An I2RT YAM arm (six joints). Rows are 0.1 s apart.
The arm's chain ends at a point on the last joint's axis. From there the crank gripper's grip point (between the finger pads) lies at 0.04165 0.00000 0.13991 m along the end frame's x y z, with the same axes.
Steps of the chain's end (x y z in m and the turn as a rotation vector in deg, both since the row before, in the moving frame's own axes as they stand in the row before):
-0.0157, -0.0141, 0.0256, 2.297, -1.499, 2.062
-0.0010, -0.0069, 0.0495, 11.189, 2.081, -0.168
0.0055, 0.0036, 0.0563, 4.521, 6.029, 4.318
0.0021, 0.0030, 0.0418, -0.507, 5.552, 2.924
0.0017, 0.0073, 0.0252, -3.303, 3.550, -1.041
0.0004, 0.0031, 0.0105, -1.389, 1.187, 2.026
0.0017, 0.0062, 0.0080, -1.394, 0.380, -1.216
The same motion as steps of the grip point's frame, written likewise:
-0.0193, -0.0183, 0.0266, 2.297, -1.499, 2.062
0.0040, -0.0340, 0.0452, 11.189, 2.081, -0.168
0.0202, -0.0035, 0.0508, 4.521, 6.029, 4.318
0.0153, 0.0067, 0.0371, -0.507, 5.552, 2.924
0.0103, 0.0144, 0.0221, -3.303, 3.550, -1.041
0.0032, 0.0080, 0.0095, -1.389, 1.187, 2.026
0.0027, 0.0087, 0.0077, -1.394, 0.380, -1.216

